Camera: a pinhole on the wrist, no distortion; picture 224 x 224 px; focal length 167.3 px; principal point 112.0 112.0 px. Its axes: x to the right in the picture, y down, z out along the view. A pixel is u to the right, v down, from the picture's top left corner.
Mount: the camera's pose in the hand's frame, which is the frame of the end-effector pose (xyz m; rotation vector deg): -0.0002 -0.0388 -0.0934 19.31 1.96 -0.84
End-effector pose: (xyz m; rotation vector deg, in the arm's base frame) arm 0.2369 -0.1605 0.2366 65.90 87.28 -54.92
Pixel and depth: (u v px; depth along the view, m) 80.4 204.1 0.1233
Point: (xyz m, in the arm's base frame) 0.2344 -0.2118 0.2445
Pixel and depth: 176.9 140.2 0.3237
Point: 0.1842 -0.3685 0.0563
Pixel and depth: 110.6 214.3 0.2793
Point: 0.3175 -0.3655 0.1749
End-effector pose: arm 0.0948 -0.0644 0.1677 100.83 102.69 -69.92
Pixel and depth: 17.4 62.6 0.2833
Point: -0.1233 -0.2475 0.2656
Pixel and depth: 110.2 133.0 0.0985
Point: 0.0375 -0.0574 0.1837
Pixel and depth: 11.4 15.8 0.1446
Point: -0.0503 -0.1089 0.2746
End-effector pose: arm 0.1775 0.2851 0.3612 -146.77 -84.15 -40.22
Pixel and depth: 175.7 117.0 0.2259
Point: 0.1667 0.4526 0.2823
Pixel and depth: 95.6 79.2 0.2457
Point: 0.0729 0.3970 0.2219
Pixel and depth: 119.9 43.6 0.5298
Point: -0.0453 0.6395 0.0253
